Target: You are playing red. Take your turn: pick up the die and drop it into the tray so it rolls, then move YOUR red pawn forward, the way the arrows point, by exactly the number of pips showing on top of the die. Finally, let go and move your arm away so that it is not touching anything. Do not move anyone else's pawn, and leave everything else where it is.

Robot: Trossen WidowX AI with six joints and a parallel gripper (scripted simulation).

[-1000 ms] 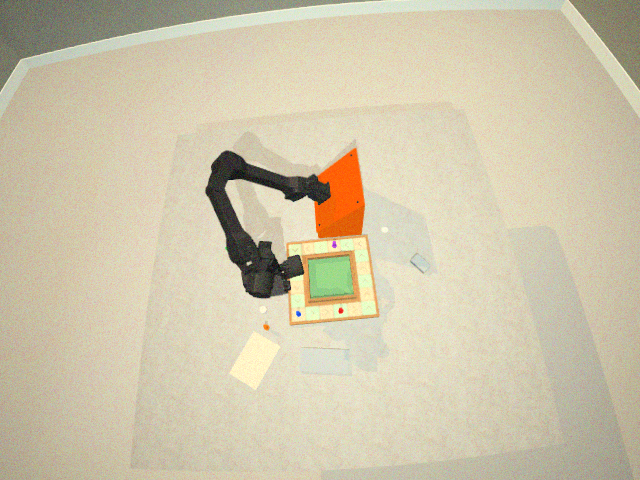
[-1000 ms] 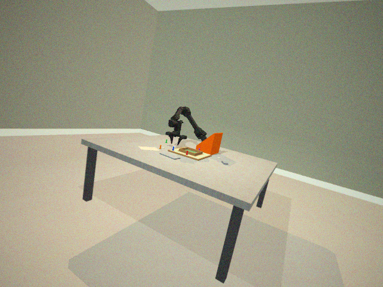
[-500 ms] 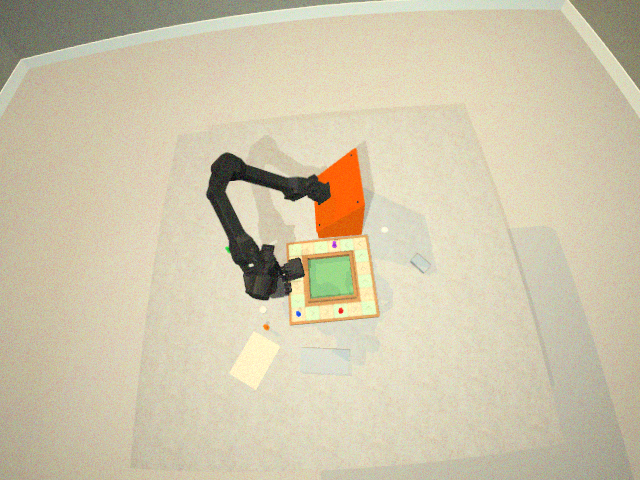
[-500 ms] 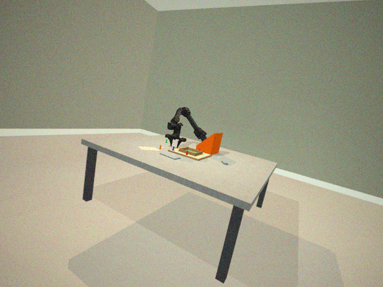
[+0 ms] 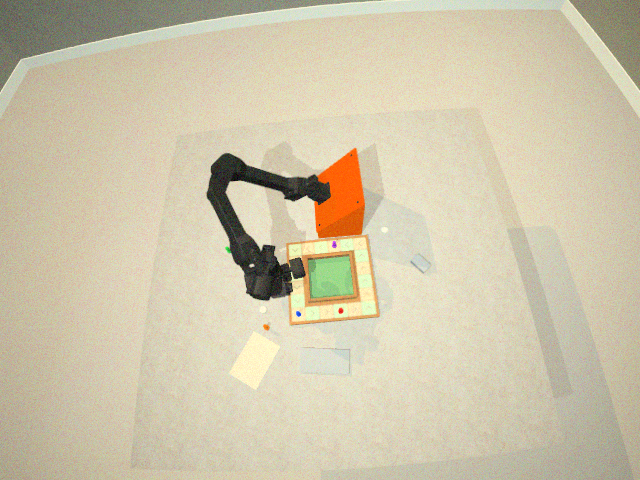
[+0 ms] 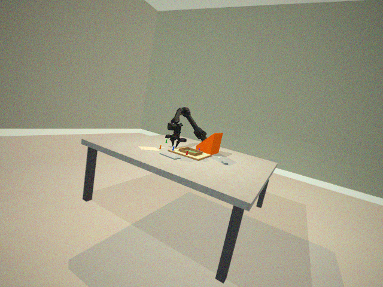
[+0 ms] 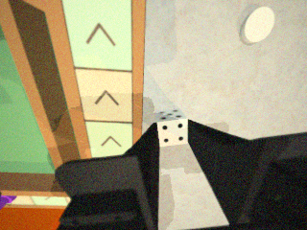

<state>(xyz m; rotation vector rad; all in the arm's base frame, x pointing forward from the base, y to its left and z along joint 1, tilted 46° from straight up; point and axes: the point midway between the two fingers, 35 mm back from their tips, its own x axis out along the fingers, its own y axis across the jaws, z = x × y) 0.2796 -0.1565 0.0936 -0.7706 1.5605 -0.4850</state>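
The red pawn is 12 cm ahead of my gripper tip, 19 cm to the left of it and 2 cm above it. Round my gripper tip: orange pawn (15 cm ahead, 5 cm to the right, 1 cm above); then blue pawn (11 cm ahead, 6 cm to the left, 2 cm above); then white die (right at my gripper tip).
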